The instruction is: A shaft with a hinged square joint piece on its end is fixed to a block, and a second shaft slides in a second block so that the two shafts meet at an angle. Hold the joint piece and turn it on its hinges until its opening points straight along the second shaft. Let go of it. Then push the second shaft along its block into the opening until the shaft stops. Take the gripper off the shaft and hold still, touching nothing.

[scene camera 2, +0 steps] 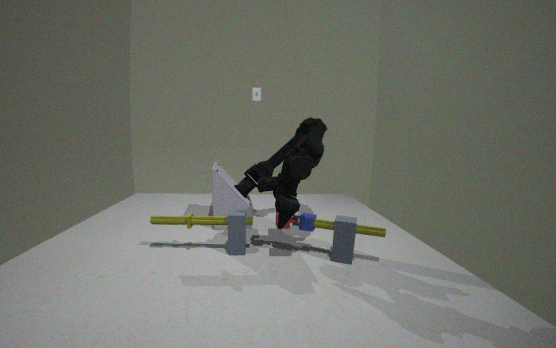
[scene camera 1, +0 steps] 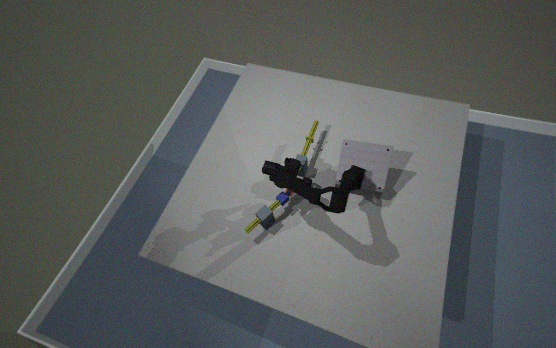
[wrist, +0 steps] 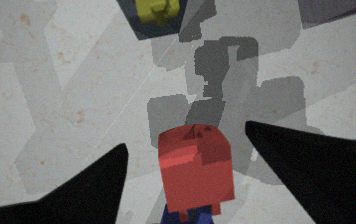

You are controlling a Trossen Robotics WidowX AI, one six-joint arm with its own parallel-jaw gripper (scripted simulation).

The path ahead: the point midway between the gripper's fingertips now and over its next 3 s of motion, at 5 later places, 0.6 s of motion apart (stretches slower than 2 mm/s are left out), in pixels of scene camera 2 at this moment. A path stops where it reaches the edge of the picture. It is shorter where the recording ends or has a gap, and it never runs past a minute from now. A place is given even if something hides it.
The gripper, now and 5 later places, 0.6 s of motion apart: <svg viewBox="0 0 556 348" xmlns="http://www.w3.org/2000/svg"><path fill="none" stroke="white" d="M278 222L278 208L278 188L273 182L257 191L256 192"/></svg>
